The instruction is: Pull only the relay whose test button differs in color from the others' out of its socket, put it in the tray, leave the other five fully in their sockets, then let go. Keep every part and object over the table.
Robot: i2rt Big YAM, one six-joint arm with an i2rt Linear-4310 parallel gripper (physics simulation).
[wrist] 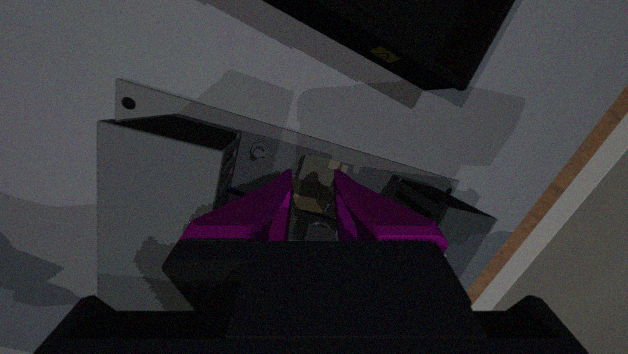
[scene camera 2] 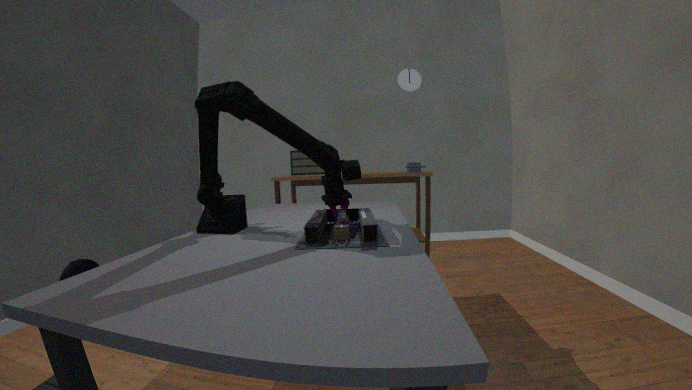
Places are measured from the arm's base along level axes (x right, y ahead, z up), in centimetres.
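Pixels of known places: gripper, fingertip midpoint: (wrist: 313, 177); arm's base at its link origin: (scene camera 2: 219, 210).
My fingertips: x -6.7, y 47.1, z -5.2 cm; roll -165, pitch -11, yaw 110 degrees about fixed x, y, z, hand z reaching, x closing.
Observation:
For each thing: its top centre in the pictures, then the offset to it from my fingertips. "spot": a spot on its surface instead.
- clear-cased relay at its top centre: (wrist: 322, 270) dx +3.2, dy +0.8, dz +4.6 cm
- flat mounting plate at a spot on its surface: (wrist: 165, 97) spot: dx -1.6, dy -9.8, dz -2.4 cm
- left duct at its top centre: (scene camera 2: 317, 216) dx +14.0, dy -6.5, dz +3.6 cm
- right duct at its top centre: (scene camera 2: 366, 215) dx +13.3, dy +10.1, dz +3.6 cm
- black box with a yellow warning label, surface spot: (wrist: 385, 54) spot: dx -8.5, dy +1.8, dz -0.8 cm
My gripper (scene camera 2: 339, 215) (wrist: 313, 177) points down into the relay row, its magenta fingers drawn close together on both sides of a clear-cased relay (wrist: 319, 231). The relay stands upright in the row. Its test button is hidden, so its color cannot be told. The other relays are hidden behind the fingers and gripper body. A tan end block (scene camera 2: 341, 232) (wrist: 307, 203) sits at the end of the row. The row lies between two grey slotted ducts on a flat mounting plate (scene camera 2: 312, 246) (wrist: 165, 97). I cannot identify the tray.
The left duct (scene camera 2: 314, 233) (wrist: 155, 200) and right duct (scene camera 2: 369, 231) (wrist: 462, 220) rise close beside the fingers. A black box with a yellow warning label (wrist: 385, 54) shows at the top of the wrist view. The table's right edge is near the panel.

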